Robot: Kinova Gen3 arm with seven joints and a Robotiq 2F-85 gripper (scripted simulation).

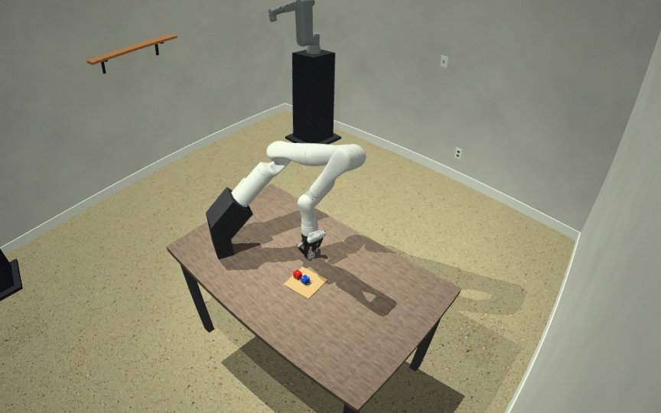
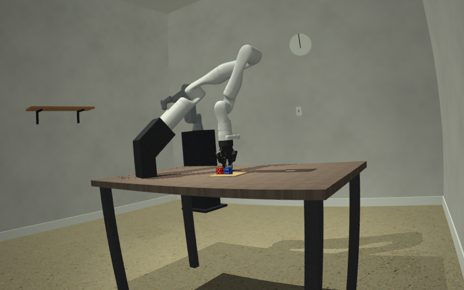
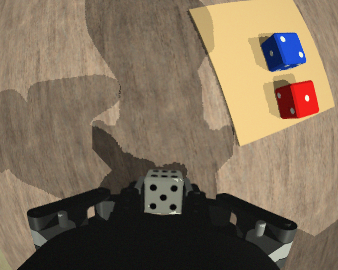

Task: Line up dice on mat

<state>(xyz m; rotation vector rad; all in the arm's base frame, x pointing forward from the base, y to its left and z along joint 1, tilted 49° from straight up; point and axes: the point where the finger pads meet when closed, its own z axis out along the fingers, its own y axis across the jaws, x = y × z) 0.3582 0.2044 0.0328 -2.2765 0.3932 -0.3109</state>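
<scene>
The blue die lies 13 cm to the right of my hand and 11 cm ahead of it. From my hand the other things lie so: tan mat (13 cm to the right, 11 cm ahead, 2 cm below); then red die (13 cm to the right, 6 cm ahead); then white die (1 cm below).
</scene>
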